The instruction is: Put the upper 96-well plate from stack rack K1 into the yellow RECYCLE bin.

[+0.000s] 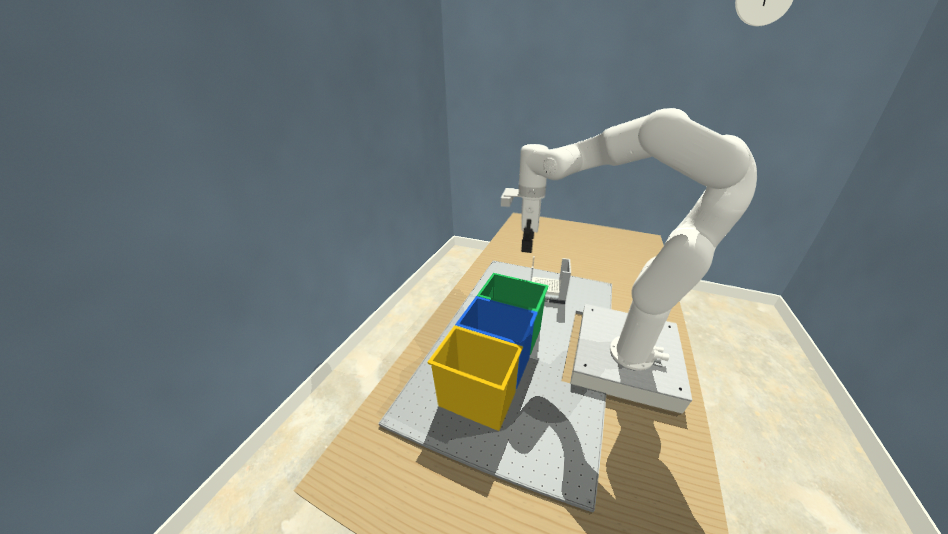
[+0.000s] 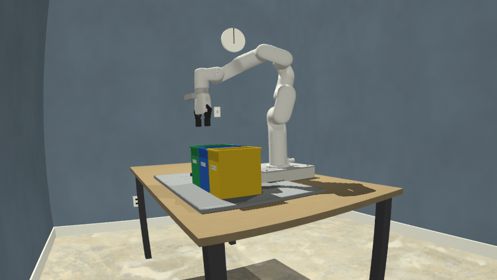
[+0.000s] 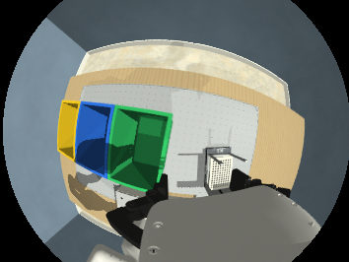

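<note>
The white 96-well plate is 70 mm behind my hand, 130 mm to the right of it and 240 mm below it. From my hand the other things lie so: yellow bin: 10 mm ahead, 390 mm to the left, 190 mm below; then green bin: 120 mm to the left, 190 mm below; then blue bin: 10 mm ahead, 250 mm to the left, 190 mm below.
</note>
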